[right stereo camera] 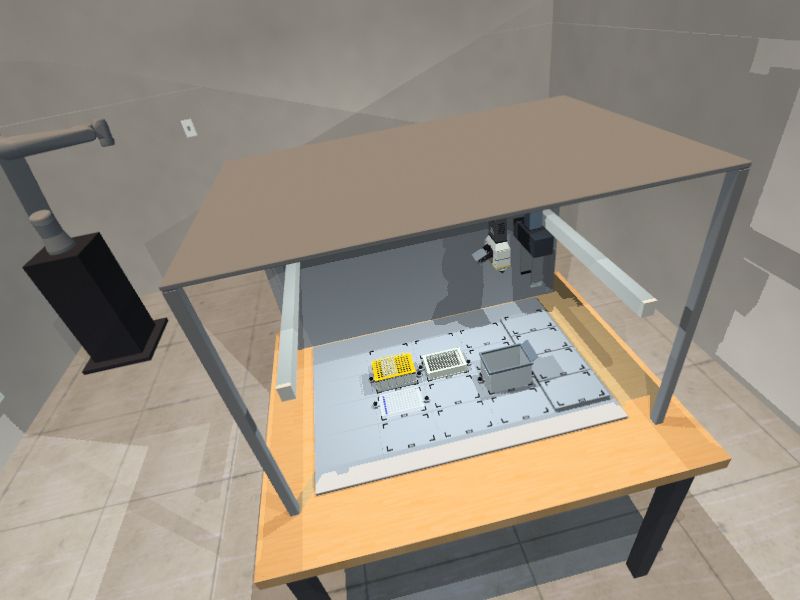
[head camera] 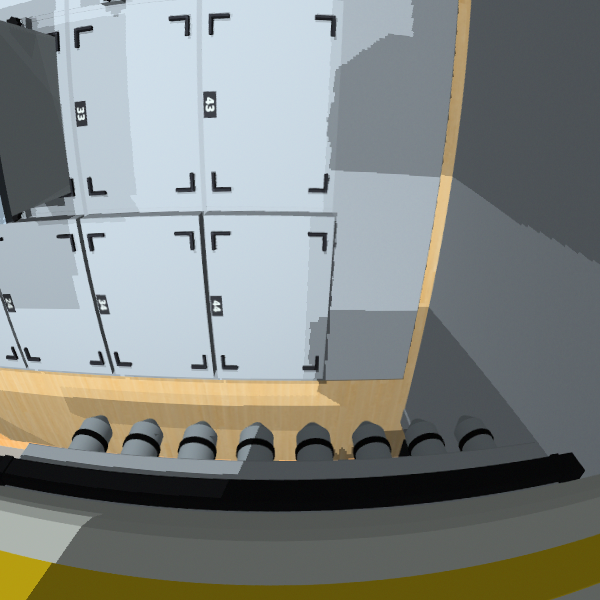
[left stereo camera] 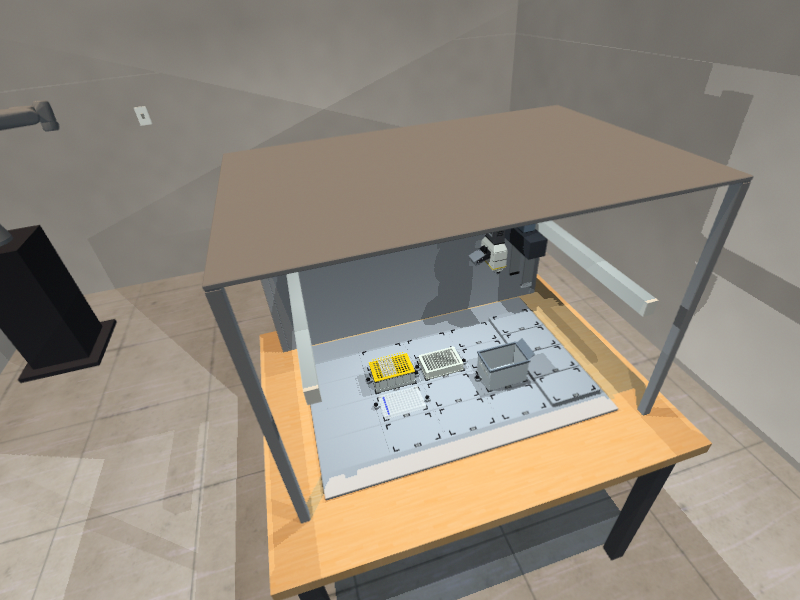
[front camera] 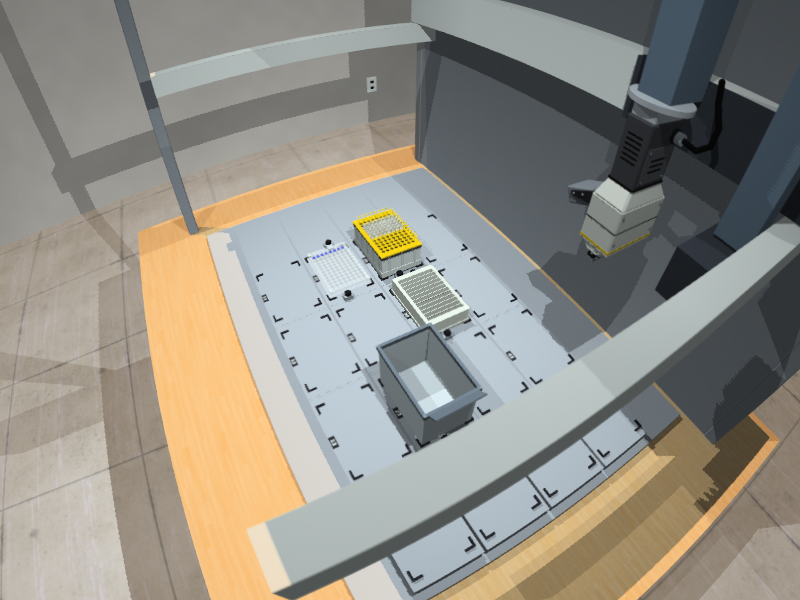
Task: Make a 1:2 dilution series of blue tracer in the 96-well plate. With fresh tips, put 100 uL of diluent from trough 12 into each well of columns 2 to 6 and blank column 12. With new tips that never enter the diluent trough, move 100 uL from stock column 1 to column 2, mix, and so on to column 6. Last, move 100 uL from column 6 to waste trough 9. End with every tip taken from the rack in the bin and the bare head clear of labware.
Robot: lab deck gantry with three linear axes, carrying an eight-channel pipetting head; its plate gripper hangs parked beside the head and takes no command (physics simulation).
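Note:
The pipetting head [front camera: 621,216] [left stereo camera: 496,253] [right stereo camera: 500,253] hangs high at the back right, beyond the labware. Its eight grey nozzles [head camera: 256,443] are bare in the head camera view. My parked plate gripper [front camera: 582,191] [left stereo camera: 478,257] [right stereo camera: 480,254] is a small dark shape beside the head; its fingers cannot be made out. The 96-well plate [front camera: 339,269] [left stereo camera: 405,401] [right stereo camera: 403,403] has one blue column at its far end. The yellow tip rack [front camera: 398,244] [left stereo camera: 391,366] [right stereo camera: 393,366] holds pale tips in part and has empty holes. The trough block [front camera: 431,297] [left stereo camera: 441,361] [right stereo camera: 444,362] stands beside it.
The grey open bin [front camera: 395,387] [head camera: 30,128] [left stereo camera: 504,376] [right stereo camera: 507,375] stands to the right of the trough block in the stereo views. Pale rails [front camera: 529,413] [left stereo camera: 597,266] [right stereo camera: 597,263] run along the frame's sides. A dark wall [front camera: 504,174] rises behind the deck.

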